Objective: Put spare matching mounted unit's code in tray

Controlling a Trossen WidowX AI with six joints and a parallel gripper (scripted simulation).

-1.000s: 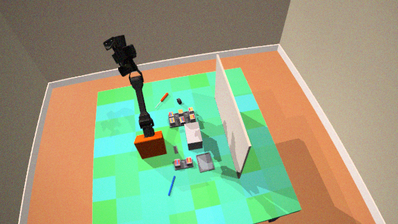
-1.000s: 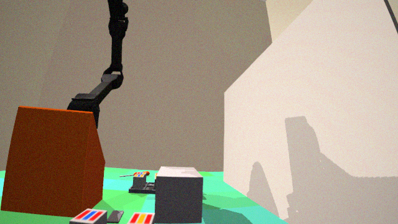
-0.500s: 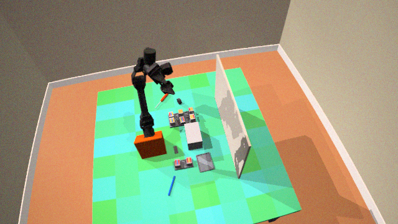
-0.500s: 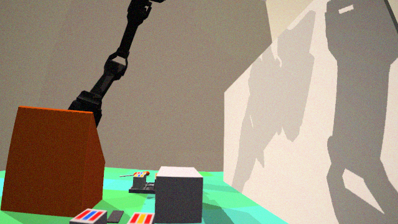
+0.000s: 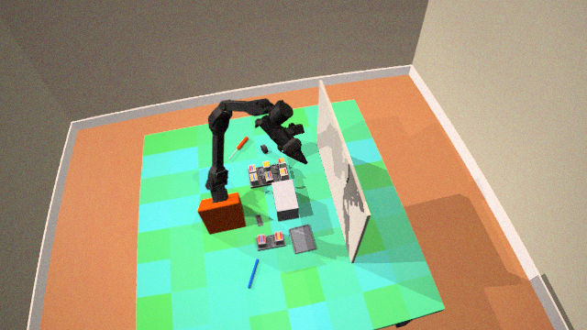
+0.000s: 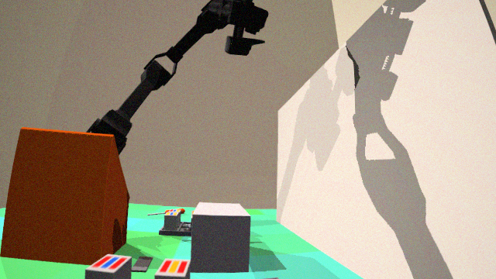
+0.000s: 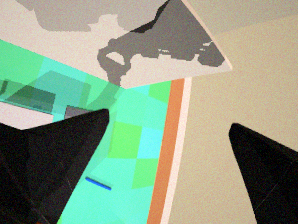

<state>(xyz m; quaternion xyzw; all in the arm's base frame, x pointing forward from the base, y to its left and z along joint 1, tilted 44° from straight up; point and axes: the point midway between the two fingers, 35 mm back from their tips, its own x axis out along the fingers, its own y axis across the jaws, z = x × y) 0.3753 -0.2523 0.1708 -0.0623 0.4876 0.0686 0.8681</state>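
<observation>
Right now my gripper tip is 60 mm past the grey spare block, 340 mm to the right of it and 430 mm above it. Round my gripper tip: grey tray 20 mm behind, 80 mm to the right, 470 mm below; tall panel 170 mm ahead, 120 mm to the left, 250 mm below; grey mounted unit 70 mm behind, 120 mm to the left, 430 mm below.
</observation>
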